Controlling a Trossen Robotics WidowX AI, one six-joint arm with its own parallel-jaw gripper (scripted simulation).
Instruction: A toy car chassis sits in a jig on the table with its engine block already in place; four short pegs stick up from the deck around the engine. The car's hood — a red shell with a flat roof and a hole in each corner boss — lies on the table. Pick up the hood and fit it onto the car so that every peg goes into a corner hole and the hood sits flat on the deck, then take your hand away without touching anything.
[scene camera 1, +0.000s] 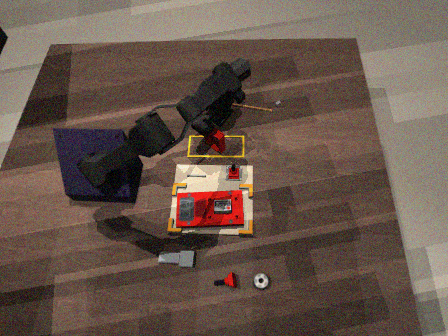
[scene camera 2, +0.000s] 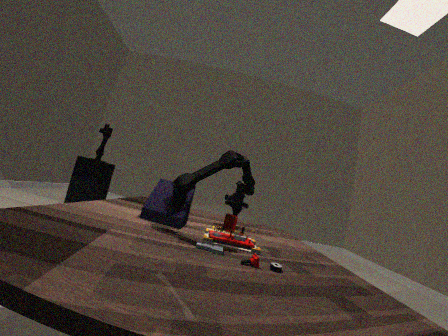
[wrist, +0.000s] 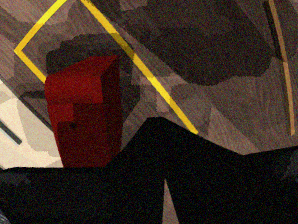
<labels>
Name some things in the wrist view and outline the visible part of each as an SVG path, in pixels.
The gripper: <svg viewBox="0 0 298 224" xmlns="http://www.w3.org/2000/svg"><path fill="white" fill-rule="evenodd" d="M0 172L0 209L4 216L8 218L9 224L162 224L164 181L168 185L170 197L173 200L173 208L176 210L178 224L298 224L298 147L279 148L277 151L262 151L250 153L250 155L241 155L241 153L235 153L230 151L230 149L220 147L220 145L206 140L205 137L194 135L194 133L186 131L186 128L165 119L165 117L148 117L140 129L138 129L136 135L126 144L126 147L122 148L120 153L109 164L105 164L104 167L15 167L4 169L4 171Z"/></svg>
A red hood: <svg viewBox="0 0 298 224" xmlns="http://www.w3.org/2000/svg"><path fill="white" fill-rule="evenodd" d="M118 55L89 56L86 59L69 65L69 67L55 73L55 75L48 75L47 79L45 79L45 100L48 103L49 120L51 120L53 135L56 137L57 148L59 148L64 167L104 167L105 164L109 164L120 153L122 111L120 77L118 77L120 75L120 60L118 60Z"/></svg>
</labels>
